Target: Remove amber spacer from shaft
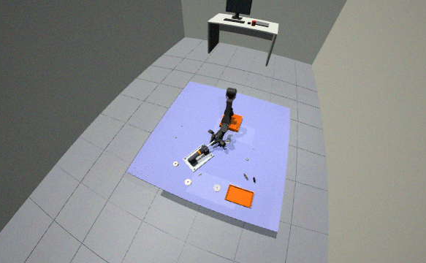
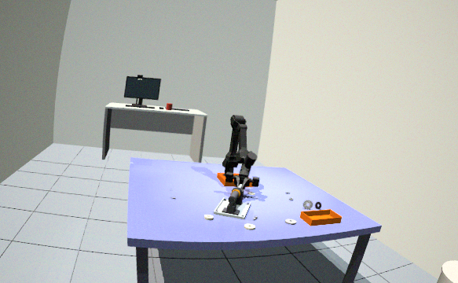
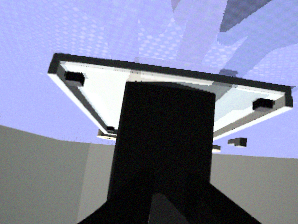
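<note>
The thin grey shaft lies 40 mm ahead of my gripper tip, 30 mm to the right of it and 20 mm above it. Also, from my gripper tip: orange tray: 370 mm ahead, 300 mm to the left, 50 mm below.
</note>
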